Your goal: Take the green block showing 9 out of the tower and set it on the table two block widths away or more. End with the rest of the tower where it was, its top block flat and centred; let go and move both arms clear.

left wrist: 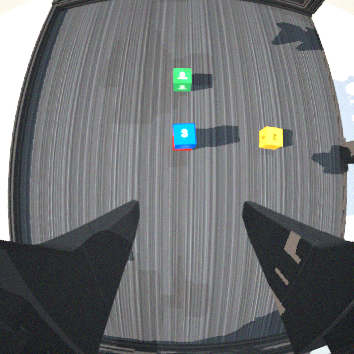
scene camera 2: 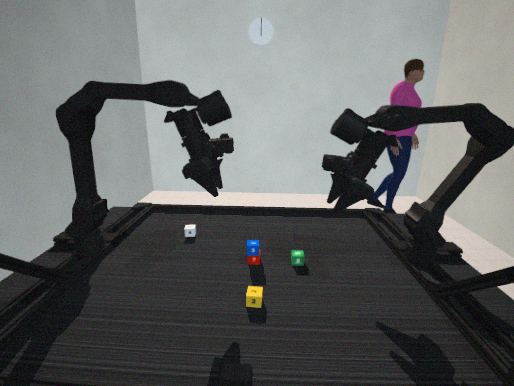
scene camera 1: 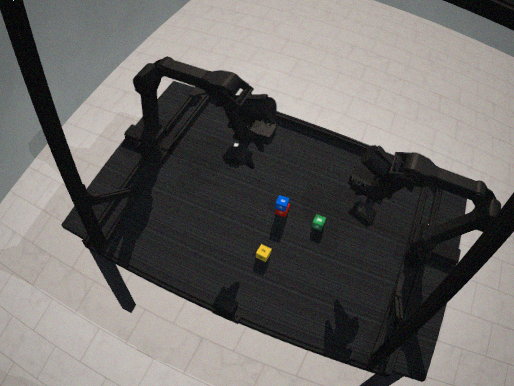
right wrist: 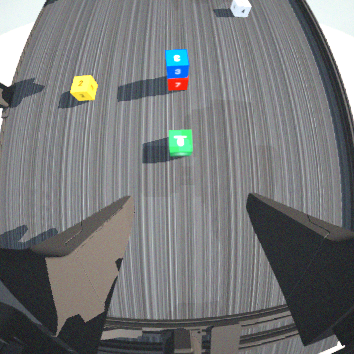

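Seen in the pictures: left gripper, fingertip midpoint: [left wrist: 191, 208] [scene camera 2: 218, 192] [scene camera 1: 257, 159]; right gripper, fingertip midpoint: [scene camera 2: 331, 207] [scene camera 1: 352, 203] [right wrist: 191, 201]; left arm's base at its link origin: [scene camera 2: 90, 249] [scene camera 1: 151, 157]; right arm's base at its link origin: [scene camera 2: 419, 259] [scene camera 1: 415, 259] [right wrist: 181, 343].
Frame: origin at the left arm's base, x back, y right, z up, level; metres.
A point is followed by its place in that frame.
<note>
A green block [scene camera 1: 319, 222] {x -0.587, y 0.005, z 0.010 m} [scene camera 2: 297, 258] {x -0.582, y 0.012, z 0.003 m} [left wrist: 182, 80] {x -0.572, y -0.003, z 0.010 m} [right wrist: 180, 143] {x -0.589, y -0.005, z 0.010 m} lies flat on the table, over two block widths from the tower. The tower is a blue block showing 3 [scene camera 1: 282, 203] {x -0.466, y 0.008, z 0.038 m} [scene camera 2: 253, 248] {x -0.464, y 0.015, z 0.031 m} [left wrist: 184, 135] {x -0.460, y 0.000, z 0.038 m} [right wrist: 177, 63] {x -0.475, y -0.002, z 0.038 m} on a red block showing 7 [scene camera 1: 283, 213] {x -0.475, y 0.013, z -0.003 m} [scene camera 2: 254, 260] {x -0.467, y 0.013, z -0.006 m} [left wrist: 182, 149] {x -0.449, y -0.002, z -0.013 m} [right wrist: 178, 84] {x -0.482, y -0.005, z -0.004 m}. The blue block sits flat and near centred, looking slightly left of the red one in scene camera 2. My left gripper [scene camera 1: 240, 159] [scene camera 2: 212, 187] {x -0.375, y -0.001, z 0.179 m} [left wrist: 191, 208] {x -0.375, y -0.001, z 0.179 m} is open, high and clear of the tower. My right gripper [scene camera 1: 364, 215] [scene camera 2: 342, 202] [right wrist: 191, 201] {x -0.661, y -0.004, z 0.144 m} is open, high and apart from the green block.
A yellow block [scene camera 1: 263, 252] {x -0.476, y 0.167, z 0.010 m} [scene camera 2: 254, 297] {x -0.475, y 0.178, z 0.007 m} [left wrist: 271, 138] {x -0.470, y 0.156, z 0.010 m} [right wrist: 84, 88] {x -0.487, y 0.151, z 0.010 m} stands on the table nearer scene camera 2 than the tower. A white block [scene camera 1: 236, 144] {x -0.236, y -0.163, z 0.010 m} [scene camera 2: 190, 230] {x -0.252, y -0.137, z 0.004 m} [right wrist: 241, 8] {x -0.264, y -0.150, z 0.002 m} stands at the back left in scene camera 2. A person [scene camera 2: 406, 95] is behind the table.
</note>
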